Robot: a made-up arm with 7 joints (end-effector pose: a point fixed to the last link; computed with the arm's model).
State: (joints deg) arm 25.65 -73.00 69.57 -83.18 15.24 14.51 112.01
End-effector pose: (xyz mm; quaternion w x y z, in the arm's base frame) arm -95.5 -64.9 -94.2 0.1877 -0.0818 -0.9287 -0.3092
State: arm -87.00 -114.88 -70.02 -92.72 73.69 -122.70 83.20
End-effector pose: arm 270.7 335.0 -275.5 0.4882 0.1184 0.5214 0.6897
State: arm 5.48 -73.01 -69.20 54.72 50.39 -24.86 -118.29
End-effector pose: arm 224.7 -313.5 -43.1 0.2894 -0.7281 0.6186 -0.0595
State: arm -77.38 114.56 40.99 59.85 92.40 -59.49 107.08
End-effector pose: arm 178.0 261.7 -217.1 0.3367 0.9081 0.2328 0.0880
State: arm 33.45 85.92 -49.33 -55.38 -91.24 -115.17 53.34
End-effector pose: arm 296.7 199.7 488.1 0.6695 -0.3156 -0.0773 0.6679
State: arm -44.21 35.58 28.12 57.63 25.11 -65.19 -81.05
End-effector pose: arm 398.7 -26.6 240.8 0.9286 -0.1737 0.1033 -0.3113
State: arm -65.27 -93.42 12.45 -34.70 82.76 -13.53 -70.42
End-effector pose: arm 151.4 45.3 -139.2 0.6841 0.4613 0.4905 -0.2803
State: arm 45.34 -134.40 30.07 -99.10 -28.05 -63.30 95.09
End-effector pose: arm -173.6 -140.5 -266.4 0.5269 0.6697 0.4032 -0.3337
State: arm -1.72 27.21 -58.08 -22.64 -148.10 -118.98 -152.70
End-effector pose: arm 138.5 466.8 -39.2 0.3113 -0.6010 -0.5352 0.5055
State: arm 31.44 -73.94 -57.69 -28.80 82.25 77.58 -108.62
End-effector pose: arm 139.1 -71.1 182.7 0.2195 0.3266 0.3579 0.8468
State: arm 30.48 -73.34 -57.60 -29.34 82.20 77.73 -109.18
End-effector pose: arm 140.0 -71.0 183.0 0.2068 0.3264 0.3548 0.8513
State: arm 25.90 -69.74 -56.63 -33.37 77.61 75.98 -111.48
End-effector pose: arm 127.8 -72.7 180.2 0.1748 0.2931 0.3136 0.8861
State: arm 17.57 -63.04 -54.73 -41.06 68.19 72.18 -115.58
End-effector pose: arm 109.4 -76.4 165.1 0.1210 0.2446 0.2222 0.9360
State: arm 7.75 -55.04 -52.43 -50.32 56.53 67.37 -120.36
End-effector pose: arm 98.2 -73.3 138.7 0.0575 0.2254 0.1020 0.9672
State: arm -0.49 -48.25 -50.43 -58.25 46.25 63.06 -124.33
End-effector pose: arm 93.3 -60.7 117.8 0.0042 0.2460 0.0019 0.9692
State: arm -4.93 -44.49 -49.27 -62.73 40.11 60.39 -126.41
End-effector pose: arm 90.3 -49.8 109.4 0.0211 -0.2721 0.0504 -0.9607
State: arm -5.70 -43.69 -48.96 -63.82 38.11 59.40 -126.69
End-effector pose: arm 88.1 -46.2 108.0 0.0175 -0.2795 0.0647 -0.9578
